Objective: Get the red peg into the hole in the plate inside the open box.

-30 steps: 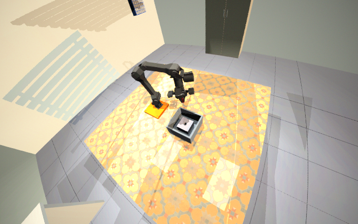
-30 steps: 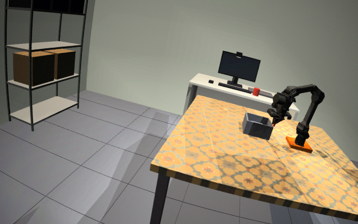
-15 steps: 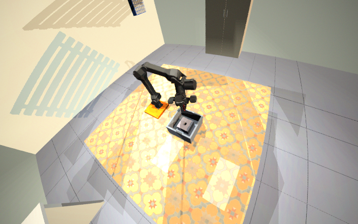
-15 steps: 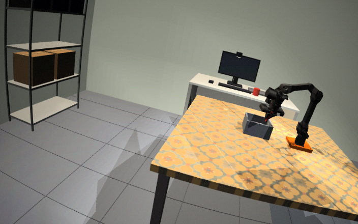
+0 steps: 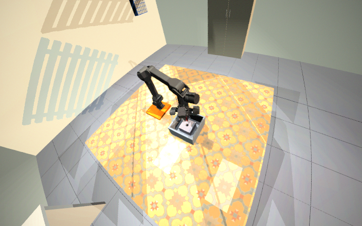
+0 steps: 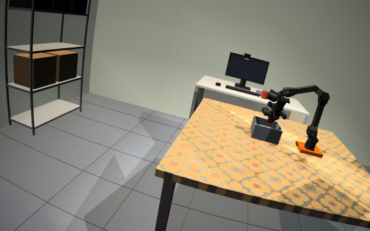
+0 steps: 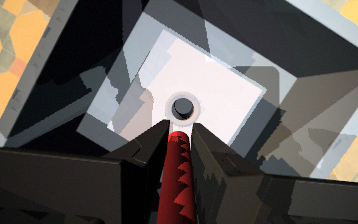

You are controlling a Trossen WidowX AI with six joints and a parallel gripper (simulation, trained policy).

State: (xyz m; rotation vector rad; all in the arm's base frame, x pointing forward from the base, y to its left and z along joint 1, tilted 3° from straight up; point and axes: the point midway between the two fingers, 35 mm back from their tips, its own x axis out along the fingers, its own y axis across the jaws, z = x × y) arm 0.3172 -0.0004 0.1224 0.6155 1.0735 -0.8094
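The red peg is 10 mm behind my gripper tip, 20 mm to the left of it and 30 mm above it. From my gripper tip the other things lie so: pale plate 10 mm to the right, 60 mm below; grey box 10 mm to the right, 80 mm below.
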